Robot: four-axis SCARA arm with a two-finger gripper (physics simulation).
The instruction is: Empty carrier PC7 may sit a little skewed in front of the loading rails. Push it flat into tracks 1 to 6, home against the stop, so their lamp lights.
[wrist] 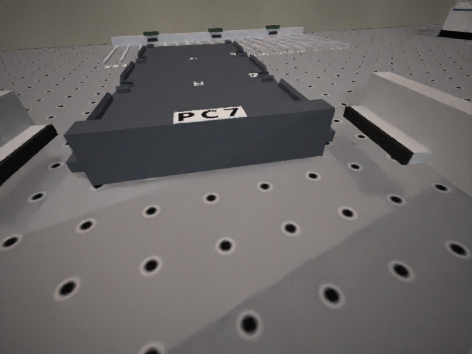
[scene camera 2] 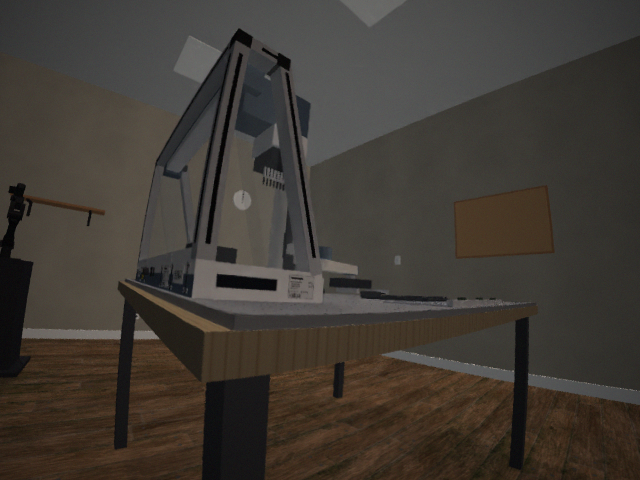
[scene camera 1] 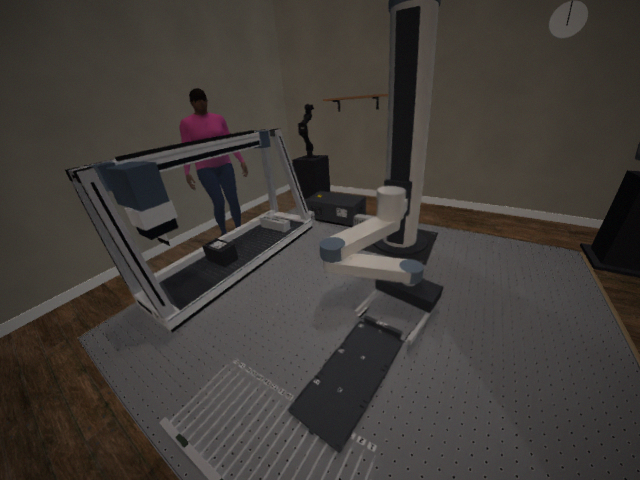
Scene:
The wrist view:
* gripper: 204, 103
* dark flat carrier PC7: 182, 109
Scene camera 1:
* gripper: 380, 327
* dark flat carrier PC7: 332, 403
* dark controller box: 329, 201

